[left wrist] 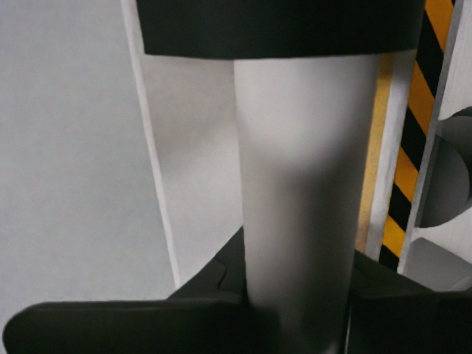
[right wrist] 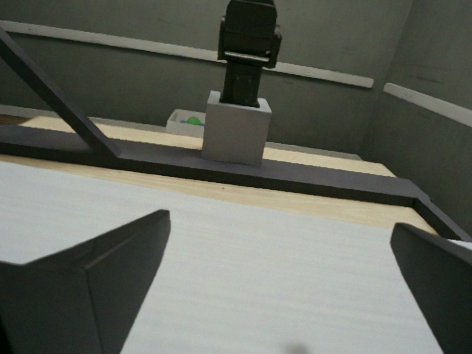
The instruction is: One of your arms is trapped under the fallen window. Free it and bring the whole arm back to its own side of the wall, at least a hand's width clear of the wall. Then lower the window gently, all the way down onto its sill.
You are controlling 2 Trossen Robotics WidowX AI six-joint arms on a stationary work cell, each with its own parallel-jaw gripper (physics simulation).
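Places are measured from the left arm's base along level axes (x right, y ahead, z up), in centimetres.
Pixels of known places: right gripper, fingertip midpoint: (right wrist: 280, 226); left arm's base at its link origin: (right wrist: 239, 100).
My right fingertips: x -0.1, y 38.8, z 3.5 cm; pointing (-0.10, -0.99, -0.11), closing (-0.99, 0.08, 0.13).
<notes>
For each thing: its top centre in the pictures, then the offset to it from my right fingertips. "spot": a spot on its surface instead. Level surfaces: height alone.
- broad black part at a spot on its surface: (left wrist: 282, 27) spot: dz +25.3, dx +9.4, dy +9.8 cm
- white surface at its surface level: dz -4.8 cm
- grey block at its top centre: (right wrist: 239, 100) dz -3.5, dx +0.1, dy -38.8 cm
My left gripper (left wrist: 275, 229) is shut on a thick, light grey round bar (left wrist: 302, 165), which runs upright through the left wrist view under a broad black part (left wrist: 282, 27). A strip with black and orange stripes (left wrist: 419, 100) runs down the right side, beside a narrow yellow band. A large plain grey surface with a pale edge fills the left side; whether it is the window or the wall I cannot tell. My right gripper (right wrist: 280, 226) is open and empty, above a white surface (right wrist: 280, 280). The window does not show clearly in the right wrist view.
In the right wrist view, a dark frame beam (right wrist: 325, 181) crosses beyond the white surface. A grey block (right wrist: 236, 132) on it carries a black arm part (right wrist: 248, 37). A white bin (right wrist: 182, 127) with a green ball stands behind. Dark rounded parts show at the left wrist view's right edge.
</notes>
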